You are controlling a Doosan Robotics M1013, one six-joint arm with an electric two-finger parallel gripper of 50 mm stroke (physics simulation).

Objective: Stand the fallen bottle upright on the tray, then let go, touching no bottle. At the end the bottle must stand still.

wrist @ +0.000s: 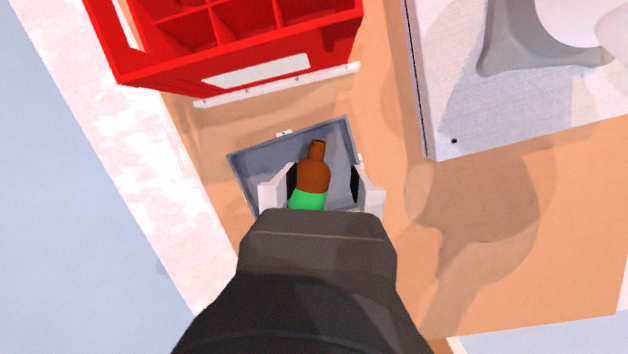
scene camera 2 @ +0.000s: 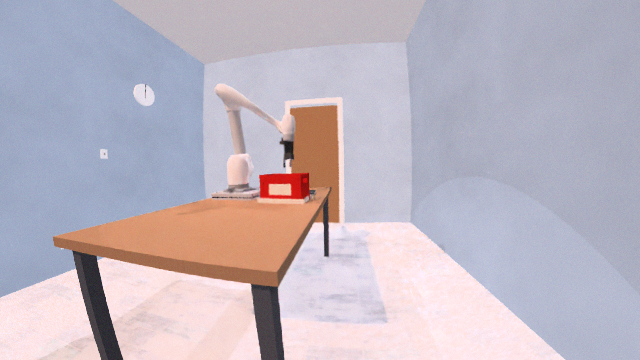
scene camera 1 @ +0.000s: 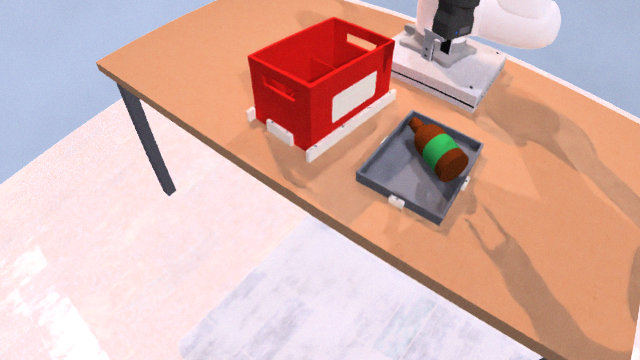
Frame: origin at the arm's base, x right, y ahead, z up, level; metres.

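Seen in the pictures: gripper, between the fingertips: (wrist: 323, 175) (scene camera 2: 287, 167) (scene camera 1: 435, 55); arm's base, origin of its link: (wrist: 551, 0) (scene camera 2: 239, 190) (scene camera 1: 438, 47).
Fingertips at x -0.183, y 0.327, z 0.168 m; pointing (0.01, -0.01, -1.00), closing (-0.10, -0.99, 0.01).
Note:
Offsets run from my fingertips to a thing's top centre. "spot": to the spot under its first point. Level surfaces: height alone.
A brown bottle with a green band @[dx -0.059, dy +0.034, dz -0.139 m] (scene camera 1: 440, 150) (wrist: 313, 175) lies on its side in the grey tray @[spot: dx -0.025, dy +0.127, dz -0.213 m] (scene camera 1: 390, 167) (wrist: 267, 162). In scene camera 1 its neck points to the tray's back corner and its base to the near right edge. My gripper (scene camera 1: 436, 47) (scene camera 2: 287, 165) (wrist: 323, 175) is open and empty, pointing down and clear above the table. In the wrist view its fingers appear on either side of the bottle's shoulder, with the bottle nearer the left finger. The gripper body hides the bottle's lower end there. The bottle does not show in scene camera 2.
A red crate with inner dividers @[dx +0.216, dy +0.100, dz -0.043 m] (scene camera 1: 285, 110) (scene camera 2: 300, 187) (wrist: 280, 40) stands beside the tray, between white strips on the table @[dz -0.218 m] (scene camera 1: 200, 75) (scene camera 2: 200, 230). The robot's base plate (scene camera 1: 440, 80) (scene camera 2: 235, 195) (wrist: 500, 120) is behind the tray. Small white blocks sit against the tray's sides.

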